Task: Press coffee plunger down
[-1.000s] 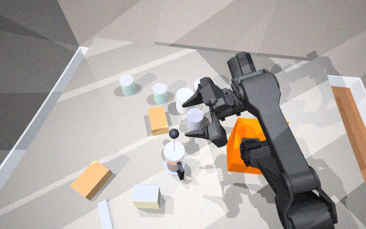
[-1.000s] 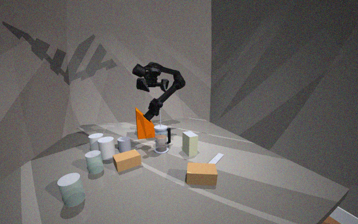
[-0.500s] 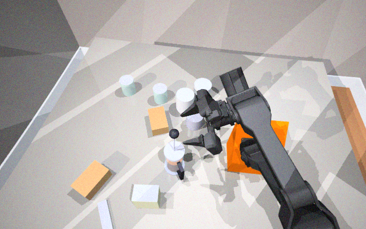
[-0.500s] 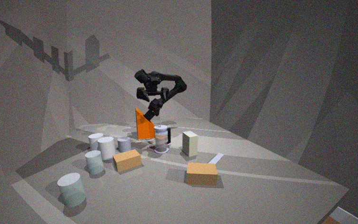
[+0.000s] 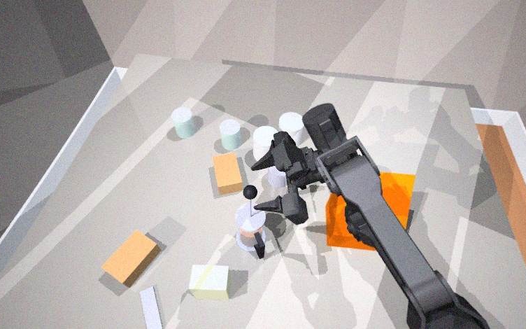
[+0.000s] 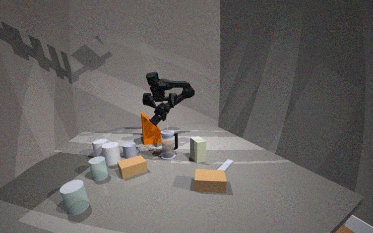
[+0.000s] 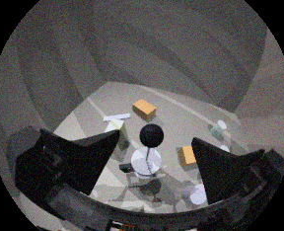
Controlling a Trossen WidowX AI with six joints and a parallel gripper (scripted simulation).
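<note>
My gripper tip is now 2 cm to the right of the coffee press and 14 cm above it. From my gripper tip the other things lie so: pale box 9 cm ahead, 14 cm to the left, 21 cm below; then flat white strip 22 cm ahead, 22 cm to the left, 26 cm below.
</note>
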